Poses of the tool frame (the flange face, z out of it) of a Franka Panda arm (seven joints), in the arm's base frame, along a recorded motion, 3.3 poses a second.
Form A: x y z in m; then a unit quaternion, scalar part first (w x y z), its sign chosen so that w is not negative.
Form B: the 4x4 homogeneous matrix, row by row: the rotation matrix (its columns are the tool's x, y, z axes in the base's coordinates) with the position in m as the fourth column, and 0 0 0 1 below. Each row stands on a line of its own. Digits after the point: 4 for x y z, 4 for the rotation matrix.
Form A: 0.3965 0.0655 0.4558 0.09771 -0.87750 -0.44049 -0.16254
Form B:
0.5591 0.8048 0.1992 0.3965
0.7413 -0.5928 0.3147 0.0655
0.3713 -0.0283 -0.9281 0.4558
0 0 0 1

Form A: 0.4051 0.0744 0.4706 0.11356 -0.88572 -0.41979 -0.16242
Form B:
0.5948 0.7805 0.1924 0.4051
0.7067 -0.6218 0.3375 0.0744
0.3831 -0.0648 -0.9214 0.4706
0 0 0 1

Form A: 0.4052 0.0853 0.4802 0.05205 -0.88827 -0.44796 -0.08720
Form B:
0.5835 0.8049 0.1083 0.4052
0.7867 -0.5932 0.1706 0.0853
0.2015 -0.0143 -0.9794 0.4802
0 0 0 1

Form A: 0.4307 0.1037 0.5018 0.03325 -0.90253 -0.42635 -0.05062
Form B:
0.6313 0.7730 0.0630 0.4307
0.7662 -0.6342 0.1032 0.1037
0.1197 -0.0169 -0.9927 0.5018
0 0 0 1

